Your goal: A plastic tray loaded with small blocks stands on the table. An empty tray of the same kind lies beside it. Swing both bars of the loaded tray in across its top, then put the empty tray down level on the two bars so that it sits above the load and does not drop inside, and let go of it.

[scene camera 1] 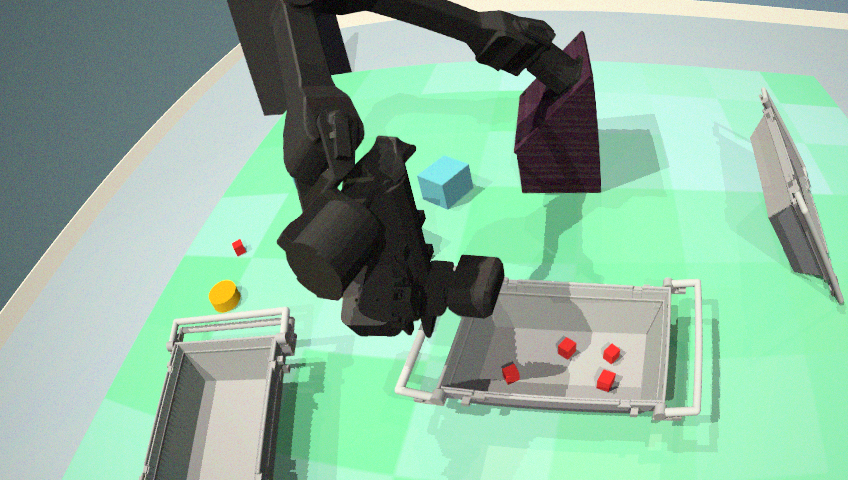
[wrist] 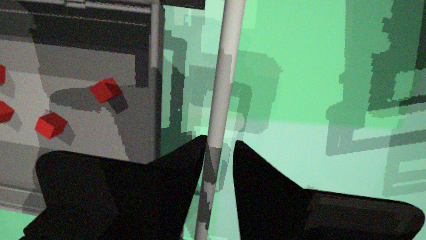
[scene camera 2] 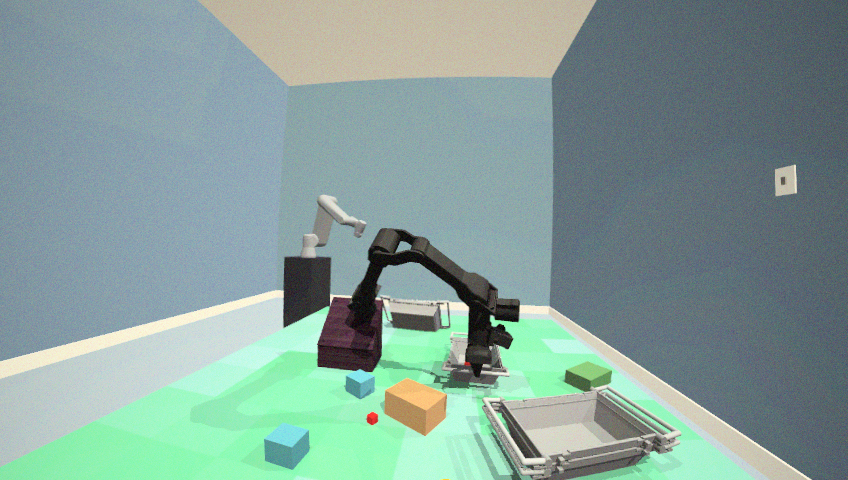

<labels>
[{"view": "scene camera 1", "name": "gripper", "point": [420, 333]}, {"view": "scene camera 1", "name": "tray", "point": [791, 210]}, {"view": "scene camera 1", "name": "light blue cube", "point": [443, 183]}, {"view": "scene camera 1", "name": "yellow disc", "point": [224, 296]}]
</labels>
